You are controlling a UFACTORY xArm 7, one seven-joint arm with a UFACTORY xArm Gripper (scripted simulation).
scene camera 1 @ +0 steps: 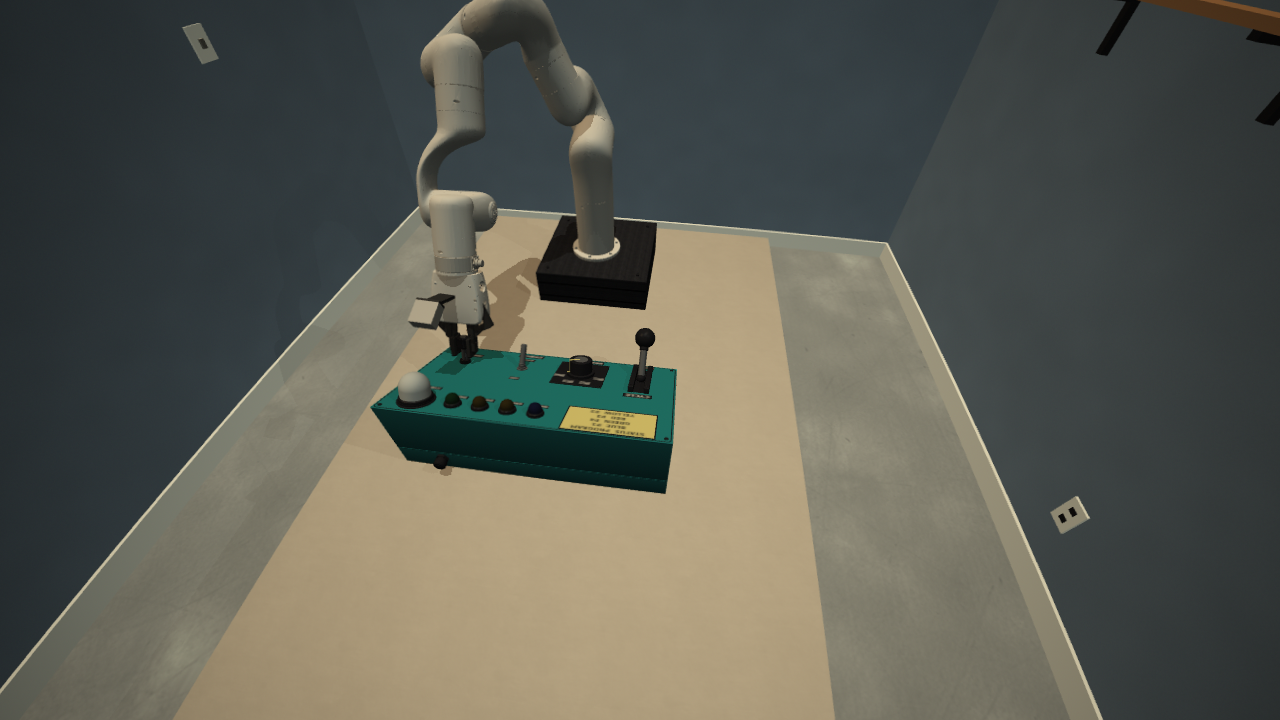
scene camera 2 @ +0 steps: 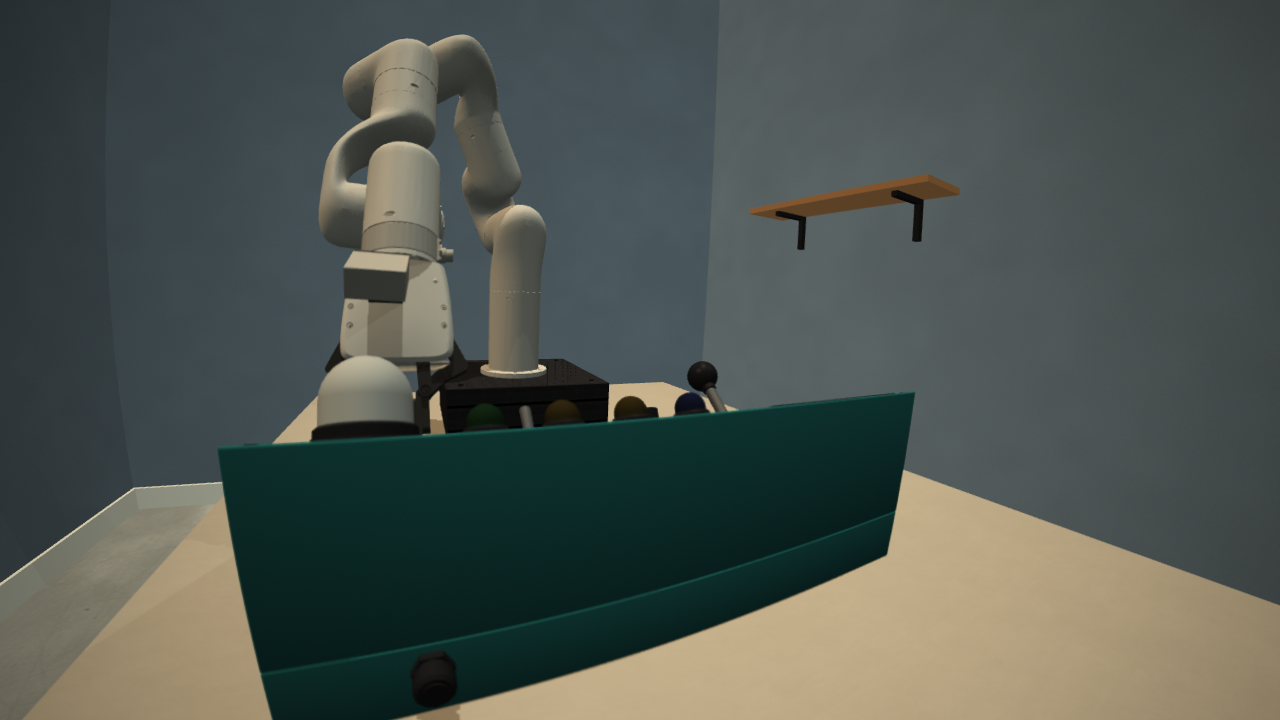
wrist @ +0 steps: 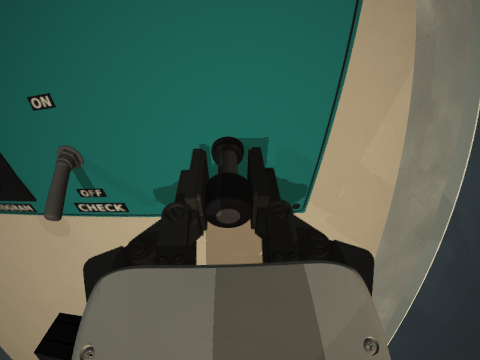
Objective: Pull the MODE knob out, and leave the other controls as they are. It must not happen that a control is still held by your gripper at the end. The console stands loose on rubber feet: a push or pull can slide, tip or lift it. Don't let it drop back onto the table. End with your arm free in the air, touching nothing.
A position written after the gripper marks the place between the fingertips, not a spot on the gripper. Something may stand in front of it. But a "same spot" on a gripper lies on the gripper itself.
Labels:
gripper: scene camera 1 464, 354; scene camera 2; wrist
same spot on gripper: [wrist: 170, 239] = [scene camera 2: 424, 374]

